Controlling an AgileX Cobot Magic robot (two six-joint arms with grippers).
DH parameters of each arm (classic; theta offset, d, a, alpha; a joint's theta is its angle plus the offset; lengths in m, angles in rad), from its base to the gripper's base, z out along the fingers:
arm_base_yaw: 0 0.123 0 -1.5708
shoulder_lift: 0.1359 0 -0.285 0
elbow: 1.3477 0 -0.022 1.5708
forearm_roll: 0 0.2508 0 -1.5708
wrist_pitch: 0 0 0.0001 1.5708
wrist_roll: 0 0.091 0 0
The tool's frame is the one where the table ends.
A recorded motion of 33 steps. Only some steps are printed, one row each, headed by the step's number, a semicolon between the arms.
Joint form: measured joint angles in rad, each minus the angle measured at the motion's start. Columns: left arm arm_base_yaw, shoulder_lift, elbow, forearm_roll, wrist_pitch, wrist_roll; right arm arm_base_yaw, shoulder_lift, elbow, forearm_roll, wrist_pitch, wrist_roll.
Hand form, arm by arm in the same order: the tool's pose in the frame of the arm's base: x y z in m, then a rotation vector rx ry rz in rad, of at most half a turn. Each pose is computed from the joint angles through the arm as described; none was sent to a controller.
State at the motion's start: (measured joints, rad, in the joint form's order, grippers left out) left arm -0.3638 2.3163 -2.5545 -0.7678 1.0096 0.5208; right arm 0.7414 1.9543 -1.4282 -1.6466 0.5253 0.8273
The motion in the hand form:
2: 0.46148 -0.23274 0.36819 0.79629 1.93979 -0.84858; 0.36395 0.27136 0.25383 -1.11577 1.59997 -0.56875
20: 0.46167 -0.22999 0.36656 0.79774 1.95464 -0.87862; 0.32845 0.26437 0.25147 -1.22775 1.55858 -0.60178
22: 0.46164 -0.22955 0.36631 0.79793 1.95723 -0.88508; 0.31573 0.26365 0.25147 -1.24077 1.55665 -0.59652
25: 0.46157 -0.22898 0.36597 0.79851 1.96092 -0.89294; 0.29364 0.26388 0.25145 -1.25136 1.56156 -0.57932
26: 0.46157 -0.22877 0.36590 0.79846 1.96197 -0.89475; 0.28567 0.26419 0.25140 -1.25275 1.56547 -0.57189
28: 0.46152 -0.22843 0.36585 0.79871 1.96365 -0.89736; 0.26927 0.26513 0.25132 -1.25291 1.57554 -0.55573
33: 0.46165 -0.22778 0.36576 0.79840 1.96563 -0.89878; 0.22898 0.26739 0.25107 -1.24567 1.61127 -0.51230
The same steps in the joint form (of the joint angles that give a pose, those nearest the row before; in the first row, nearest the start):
2: 0.0005 0.0000 0.0000 0.0002 0.0000 0.0000; -0.0005 0.0030 -0.0058 0.0000 -0.0024 0.0011
20: 0.0096 0.0027 0.0000 -0.0219 0.0247 -0.0023; 0.0468 -0.0984 0.1520 -0.0332 0.0131 -0.0249
22: 0.0112 0.0032 -0.0001 -0.0266 0.0294 -0.0029; 0.0699 -0.1300 0.1964 -0.0318 0.0252 -0.0175
25: 0.0132 0.0037 -0.0001 -0.0320 0.0358 -0.0038; 0.1164 -0.1793 0.2631 -0.0159 0.0517 -0.0018
26: 0.0138 0.0038 0.0000 -0.0332 0.0374 -0.0042; 0.1349 -0.1958 0.2847 -0.0064 0.0629 0.0038
28: 0.0147 0.0038 -0.0001 -0.0349 0.0402 -0.0048; 0.1754 -0.2276 0.3252 0.0174 0.0887 0.0152
33: 0.0163 0.0038 -0.0002 -0.0358 0.0429 -0.0054; 0.2861 -0.2980 0.4085 0.0974 0.1619 0.0392

